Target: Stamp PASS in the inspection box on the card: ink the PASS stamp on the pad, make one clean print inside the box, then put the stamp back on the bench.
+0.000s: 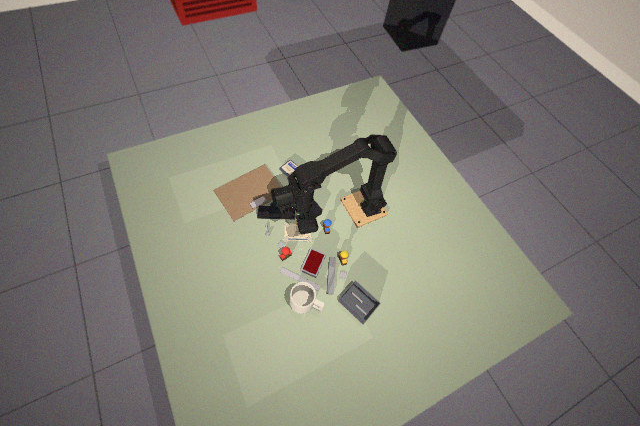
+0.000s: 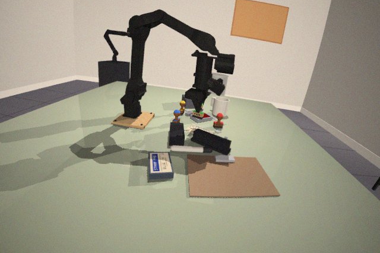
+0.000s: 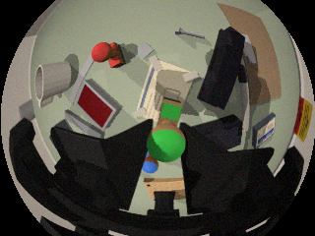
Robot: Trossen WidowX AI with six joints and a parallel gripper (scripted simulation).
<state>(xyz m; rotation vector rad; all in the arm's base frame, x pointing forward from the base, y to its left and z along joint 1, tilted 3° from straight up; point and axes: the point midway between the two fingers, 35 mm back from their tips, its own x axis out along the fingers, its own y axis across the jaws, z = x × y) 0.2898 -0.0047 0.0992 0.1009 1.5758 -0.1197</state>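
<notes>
Right now the cream card is 90 mm below my gripper tip, 10 mm to the left of it and 10 mm ahead of it. Round my gripper tip: long black block 90 mm to the right, 70 mm below, 70 mm ahead; then red-knobbed stamp 90 mm ahead, 80 mm to the left, 70 mm below; then green-knobbed stamp 10 mm below.
</notes>
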